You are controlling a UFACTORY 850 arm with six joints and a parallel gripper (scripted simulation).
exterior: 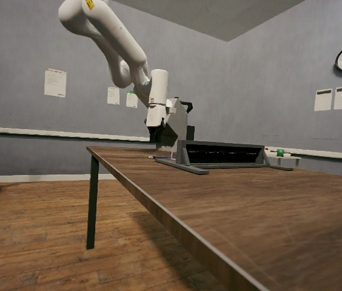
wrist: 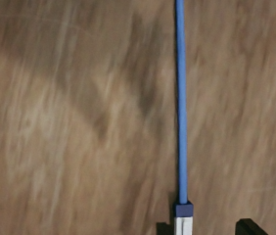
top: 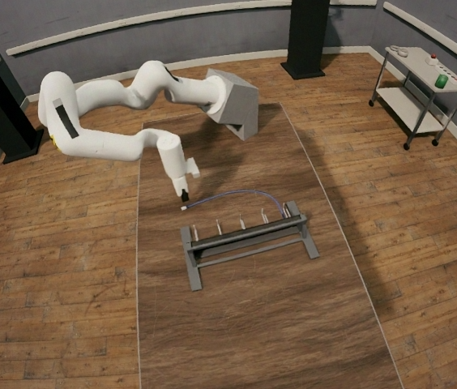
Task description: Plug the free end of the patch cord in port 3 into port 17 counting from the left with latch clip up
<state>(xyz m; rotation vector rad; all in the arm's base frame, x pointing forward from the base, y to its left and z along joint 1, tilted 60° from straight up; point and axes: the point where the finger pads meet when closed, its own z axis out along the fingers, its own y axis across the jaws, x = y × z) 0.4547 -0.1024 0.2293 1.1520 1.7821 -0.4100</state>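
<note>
My gripper is now 20 mm to the left of the white plug and 90 mm above it.
</note>
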